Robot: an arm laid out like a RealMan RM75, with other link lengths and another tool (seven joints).
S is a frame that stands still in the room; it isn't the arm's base.
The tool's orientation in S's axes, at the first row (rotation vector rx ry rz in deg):
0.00 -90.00 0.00
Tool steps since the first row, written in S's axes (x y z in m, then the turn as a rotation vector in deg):
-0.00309 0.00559 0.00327 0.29 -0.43 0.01
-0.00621 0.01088 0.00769 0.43 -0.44 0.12
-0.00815 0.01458 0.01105 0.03 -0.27 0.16
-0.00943 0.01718 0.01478 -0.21 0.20 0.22
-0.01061 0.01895 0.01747 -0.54 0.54 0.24
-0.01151 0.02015 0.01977 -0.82 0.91 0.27
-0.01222 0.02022 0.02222 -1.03 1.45 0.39
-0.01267 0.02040 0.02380 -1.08 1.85 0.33
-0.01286 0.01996 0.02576 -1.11 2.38 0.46
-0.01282 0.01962 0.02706 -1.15 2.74 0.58
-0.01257 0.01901 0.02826 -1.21 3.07 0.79
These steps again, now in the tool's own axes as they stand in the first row. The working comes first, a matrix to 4 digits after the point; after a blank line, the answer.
The tool's axes in the first row as the columns of a matrix, in S's axes (used below as rounded here):
0.0000 0.0000 -1.0000
0.0000 1.0000 0.0000
1.0000 0.0000 0.0000

0.00327 0.00559 0.00309 0.01 -0.43 -0.29
0.00769 0.01088 0.00621 0.12 -0.44 -0.43
0.01105 0.01458 0.00815 0.16 -0.27 -0.03
0.01478 0.01718 0.00943 0.22 0.20 0.21
0.01747 0.01895 0.01061 0.24 0.54 0.54
0.01977 0.02015 0.01151 0.27 0.91 0.82
0.02222 0.02022 0.01222 0.39 1.45 1.03
0.02380 0.02040 0.01267 0.33 1.85 1.08
0.02576 0.01996 0.01286 0.46 2.38 1.11
0.02706 0.01962 0.01282 0.58 2.74 1.15
0.02826 0.01901 0.01257 0.79 3.07 1.21

